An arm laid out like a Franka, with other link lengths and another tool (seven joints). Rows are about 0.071 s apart.
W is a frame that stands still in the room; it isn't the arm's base.
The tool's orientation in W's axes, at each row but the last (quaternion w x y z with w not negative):
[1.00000 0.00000 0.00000 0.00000]
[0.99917 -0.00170 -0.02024 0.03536]
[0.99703 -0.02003 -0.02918 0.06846]
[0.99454 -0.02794 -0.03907 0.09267]
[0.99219 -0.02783 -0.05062 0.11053]
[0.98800 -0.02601 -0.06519 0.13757]
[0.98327 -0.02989 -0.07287 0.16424]
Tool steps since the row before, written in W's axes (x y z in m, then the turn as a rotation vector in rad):
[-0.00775 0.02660 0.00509 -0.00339 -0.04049 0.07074]
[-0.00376 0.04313 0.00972 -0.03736 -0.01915 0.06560]
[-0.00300 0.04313 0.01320 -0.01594 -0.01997 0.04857]
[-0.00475 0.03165 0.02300 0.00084 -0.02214 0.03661]
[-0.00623 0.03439 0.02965 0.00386 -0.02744 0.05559]
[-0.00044 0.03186 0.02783 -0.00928 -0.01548 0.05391]
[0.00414 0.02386 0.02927 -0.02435 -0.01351 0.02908]
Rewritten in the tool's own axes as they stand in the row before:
[-0.00775 0.02660 0.00509 -0.00339 -0.04049 0.07074]
[-0.00030 0.04324 0.00995 -0.03595 -0.01678 0.06702]
[0.00370 0.04252 0.01490 -0.01582 -0.01974 0.04870]
[0.00292 0.03048 0.02482 -0.00065 -0.02418 0.03530]
[0.00439 0.03288 0.03163 0.00289 -0.03125 0.05360]
[0.01174 0.02880 0.02868 -0.00655 -0.01612 0.05412]
[0.01559 0.01879 0.02910 -0.02332 -0.00740 0.03198]

